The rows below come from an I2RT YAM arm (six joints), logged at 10 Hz.
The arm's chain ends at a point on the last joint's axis. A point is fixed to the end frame.
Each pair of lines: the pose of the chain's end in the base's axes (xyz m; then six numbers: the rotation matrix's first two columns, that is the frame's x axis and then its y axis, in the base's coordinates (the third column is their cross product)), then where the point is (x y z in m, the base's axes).
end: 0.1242 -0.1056 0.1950 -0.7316 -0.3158 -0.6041 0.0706 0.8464 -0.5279
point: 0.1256 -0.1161 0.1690
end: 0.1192 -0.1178 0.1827 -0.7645 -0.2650 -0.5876 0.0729 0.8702 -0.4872
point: 0.1193 -0.1269 0.1561
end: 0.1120 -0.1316 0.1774 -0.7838 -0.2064 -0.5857 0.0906 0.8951 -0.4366
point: 0.1112 -0.1391 0.1503
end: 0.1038 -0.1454 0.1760 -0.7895 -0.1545 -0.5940 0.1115 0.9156 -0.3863
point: 0.1028 -0.1514 0.1486
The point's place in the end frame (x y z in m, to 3 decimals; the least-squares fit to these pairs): 0.018 0.005 0.021
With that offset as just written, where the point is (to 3 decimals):
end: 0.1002 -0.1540 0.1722 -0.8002 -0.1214 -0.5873 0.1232 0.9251 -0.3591
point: 0.099 -0.159 0.145
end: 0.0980 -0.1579 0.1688 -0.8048 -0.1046 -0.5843 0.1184 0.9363 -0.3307
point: 0.096 -0.162 0.141
